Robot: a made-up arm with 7 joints.
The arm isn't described. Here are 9 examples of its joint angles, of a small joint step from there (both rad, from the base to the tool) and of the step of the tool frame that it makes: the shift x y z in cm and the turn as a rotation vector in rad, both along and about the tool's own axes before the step.
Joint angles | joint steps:
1: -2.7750 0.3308 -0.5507 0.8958 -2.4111 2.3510 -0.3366 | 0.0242 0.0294 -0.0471 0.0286 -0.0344 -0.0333 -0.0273
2: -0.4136 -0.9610 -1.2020 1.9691 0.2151 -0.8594 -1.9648 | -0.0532 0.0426 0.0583 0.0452 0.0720 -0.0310 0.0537
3: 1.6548 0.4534 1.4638 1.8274 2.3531 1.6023 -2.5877 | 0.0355 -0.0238 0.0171 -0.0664 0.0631 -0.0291 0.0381
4: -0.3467 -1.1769 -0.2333 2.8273 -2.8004 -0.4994 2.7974 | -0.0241 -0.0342 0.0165 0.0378 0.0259 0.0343 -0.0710
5: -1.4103 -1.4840 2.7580 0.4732 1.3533 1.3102 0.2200 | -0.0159 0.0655 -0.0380 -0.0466 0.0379 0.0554 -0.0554
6: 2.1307 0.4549 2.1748 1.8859 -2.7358 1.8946 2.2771 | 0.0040 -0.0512 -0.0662 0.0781 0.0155 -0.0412 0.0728
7: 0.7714 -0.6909 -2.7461 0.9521 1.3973 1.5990 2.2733 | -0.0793 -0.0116 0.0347 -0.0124 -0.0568 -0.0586 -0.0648
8: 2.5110 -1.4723 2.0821 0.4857 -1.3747 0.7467 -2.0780 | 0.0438 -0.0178 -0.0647 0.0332 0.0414 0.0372 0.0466
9: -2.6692 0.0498 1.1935 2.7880 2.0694 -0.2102 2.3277 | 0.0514 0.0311 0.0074 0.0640 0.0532 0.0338 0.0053
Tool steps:
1: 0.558 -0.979 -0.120 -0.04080 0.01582 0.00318
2: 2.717 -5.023 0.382 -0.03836 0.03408 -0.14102
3: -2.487 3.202 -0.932 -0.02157 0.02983 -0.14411
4: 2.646 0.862 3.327 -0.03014 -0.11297 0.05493
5: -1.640 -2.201 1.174 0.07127 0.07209 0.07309
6: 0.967 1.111 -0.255 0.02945 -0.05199 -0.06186
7: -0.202 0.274 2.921 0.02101 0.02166 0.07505
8: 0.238 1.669 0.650 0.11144 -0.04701 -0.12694
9: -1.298 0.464 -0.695 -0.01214 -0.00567 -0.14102
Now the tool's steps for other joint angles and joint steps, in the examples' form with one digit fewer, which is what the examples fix.
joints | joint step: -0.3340 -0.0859 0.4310 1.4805 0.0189 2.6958 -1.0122 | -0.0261 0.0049 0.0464 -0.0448 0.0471 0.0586 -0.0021
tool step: 1.21 -0.83 0.17 0.0810 0.0373 0.0813
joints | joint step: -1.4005 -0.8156 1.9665 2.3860 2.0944 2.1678 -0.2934 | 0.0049 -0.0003 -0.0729 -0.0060 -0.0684 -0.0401 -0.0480
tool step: -0.34 0.64 0.34 -0.1296 -0.0191 -0.0449
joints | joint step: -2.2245 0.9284 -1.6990 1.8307 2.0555 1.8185 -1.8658 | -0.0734 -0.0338 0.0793 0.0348 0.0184 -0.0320 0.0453
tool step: -2.98 -1.48 1.52 -0.0232 -0.0441 -0.0790
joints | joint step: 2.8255 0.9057 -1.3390 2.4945 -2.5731 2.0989 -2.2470 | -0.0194 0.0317 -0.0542 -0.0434 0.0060 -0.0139 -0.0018
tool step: -0.20 -0.22 2.72 0.0162 0.0960 0.0234
